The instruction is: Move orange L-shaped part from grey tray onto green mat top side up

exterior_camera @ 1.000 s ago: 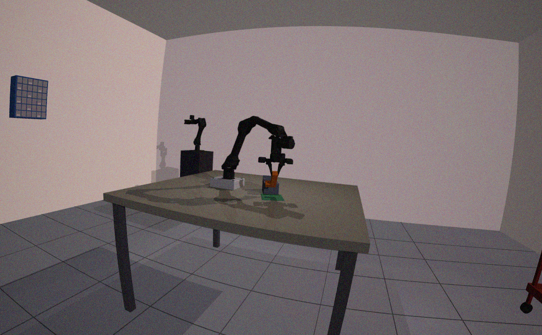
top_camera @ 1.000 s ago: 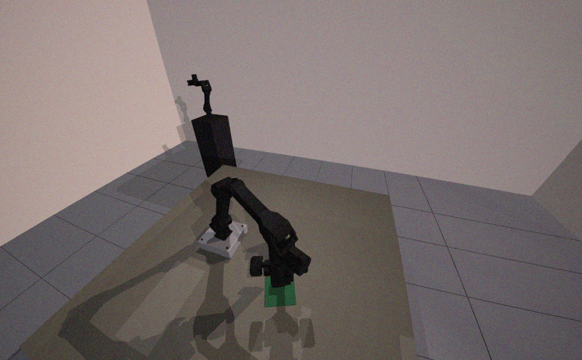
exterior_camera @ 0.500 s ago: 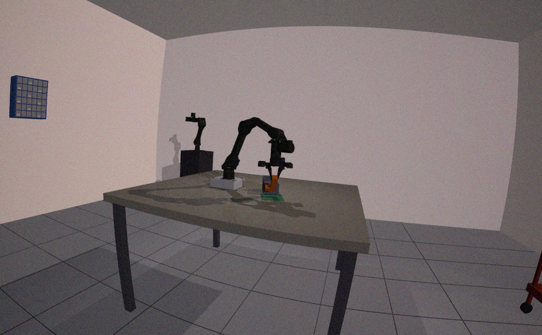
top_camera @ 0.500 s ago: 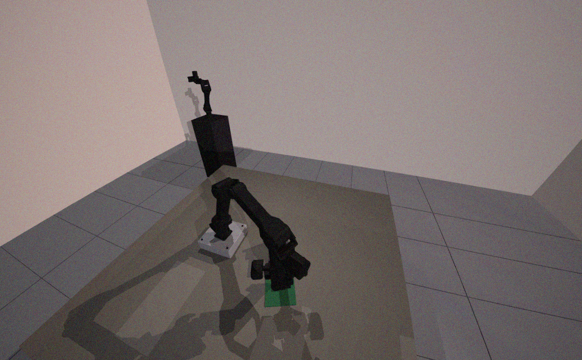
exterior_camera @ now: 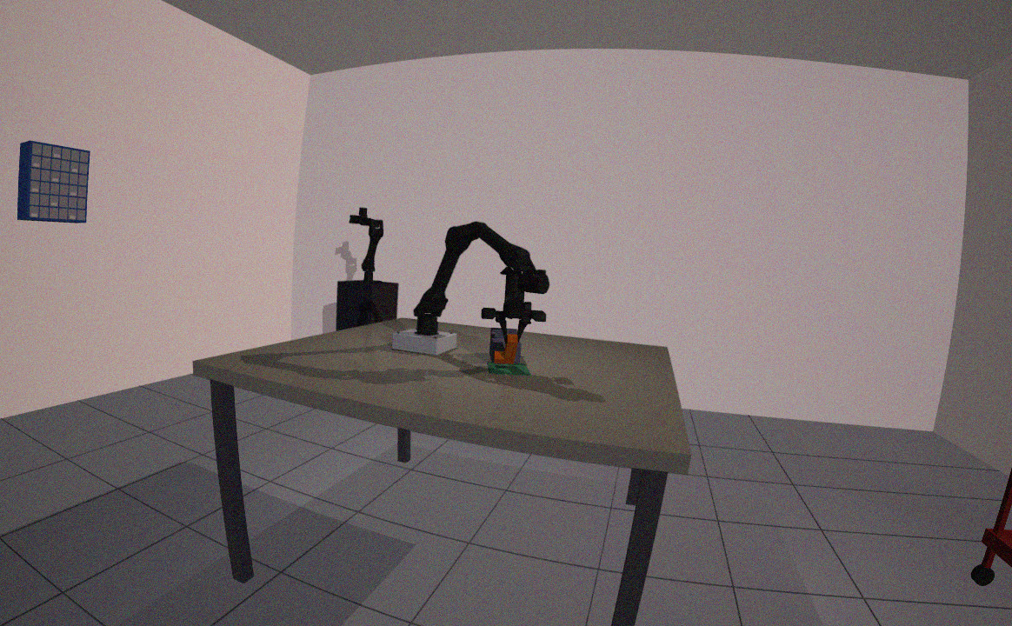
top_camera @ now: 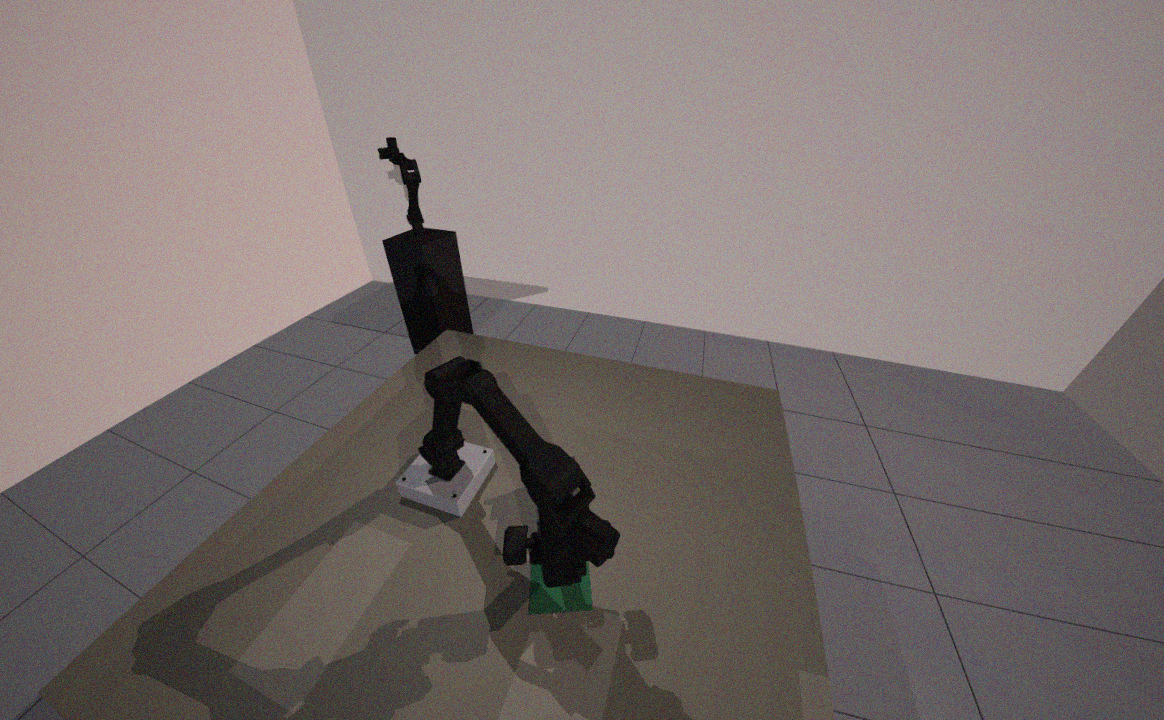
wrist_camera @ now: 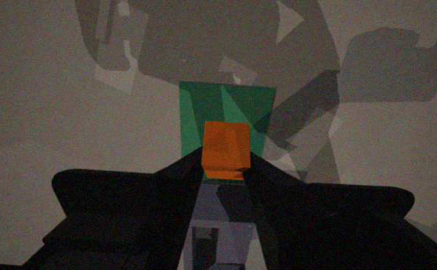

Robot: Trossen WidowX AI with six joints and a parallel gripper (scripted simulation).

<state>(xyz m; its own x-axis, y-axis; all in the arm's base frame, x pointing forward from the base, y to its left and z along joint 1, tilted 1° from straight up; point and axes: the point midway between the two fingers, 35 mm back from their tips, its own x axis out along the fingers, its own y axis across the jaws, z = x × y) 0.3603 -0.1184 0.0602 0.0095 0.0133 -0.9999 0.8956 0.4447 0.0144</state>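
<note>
My gripper tip is 30 mm past the orange L-shaped part, 30 mm above it and 20 mm to the right of it. Also, from my gripper tip: green mat: 100 mm below, 20 mm to the left, 10 mm behind.
</note>
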